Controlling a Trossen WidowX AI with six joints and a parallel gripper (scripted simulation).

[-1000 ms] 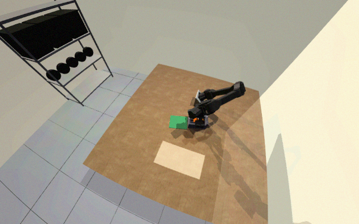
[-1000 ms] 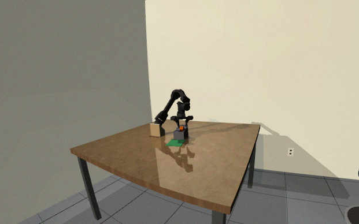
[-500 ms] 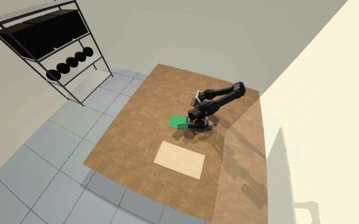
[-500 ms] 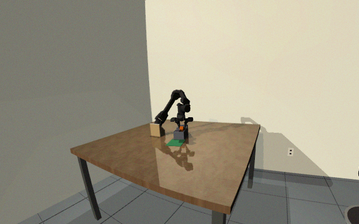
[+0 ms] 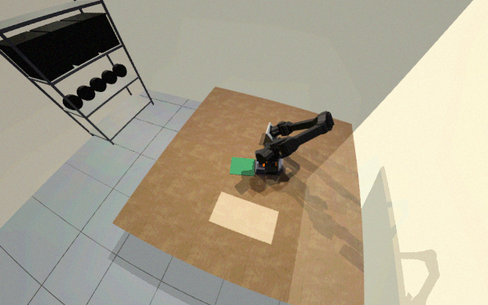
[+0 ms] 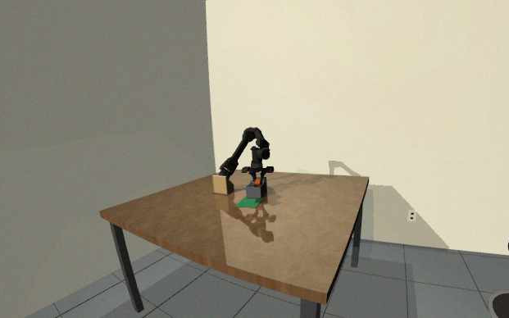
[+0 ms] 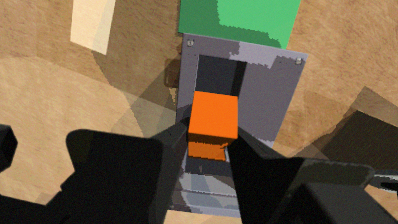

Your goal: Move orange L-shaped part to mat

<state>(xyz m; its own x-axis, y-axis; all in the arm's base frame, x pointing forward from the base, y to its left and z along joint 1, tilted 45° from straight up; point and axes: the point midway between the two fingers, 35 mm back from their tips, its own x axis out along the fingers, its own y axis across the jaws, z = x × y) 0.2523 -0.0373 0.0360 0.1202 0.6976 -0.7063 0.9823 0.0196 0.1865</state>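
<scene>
Right now my gripper tip is 150 mm to the left of the green mat and 80 mm above it. Round my gripper tip: orange L-shaped part: 30 mm to the left, 30 mm below, 20 mm behind.
</scene>
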